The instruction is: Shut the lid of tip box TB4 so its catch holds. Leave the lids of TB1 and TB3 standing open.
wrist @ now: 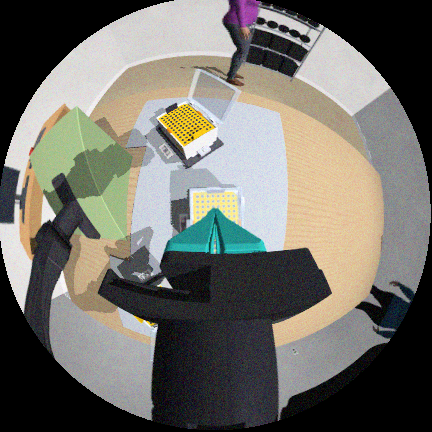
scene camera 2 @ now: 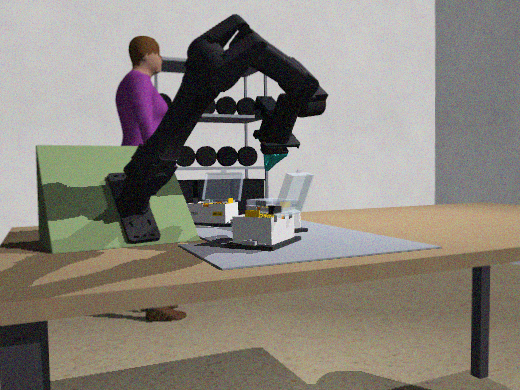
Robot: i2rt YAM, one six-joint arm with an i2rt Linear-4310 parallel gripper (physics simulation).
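TB4 [wrist: 215, 198] is the middle box in the wrist view; its clear lid lies over the yellow rack. Whether its catch holds cannot be told. In the scene view its clear lid [scene camera 2: 272, 202] shows low behind the front box. My gripper [scene camera 2: 269, 164] [wrist: 214, 212] is shut and empty, teal fingertips pointing down, above TB4 and apart from it. TB1 [scene camera 2: 215, 214] [wrist: 186, 127] has its lid [scene camera 2: 223, 187] [wrist: 215, 94] standing open. TB3 [scene camera 2: 263, 231] [wrist: 147, 320] is mostly hidden by the gripper in the wrist view; the upright lid [scene camera 2: 298, 187] at its right seems to be its own.
The boxes stand on a grey-blue mat [scene camera 2: 360, 243] [wrist: 265, 145] on the wooden table [scene camera 2: 400, 220] [wrist: 330, 190]. A green wedge-shaped block [scene camera 2: 75, 200] [wrist: 95, 175] stands beside the arm's base. A person in purple [scene camera 2: 142, 105] [wrist: 240, 35] stands beyond the table.
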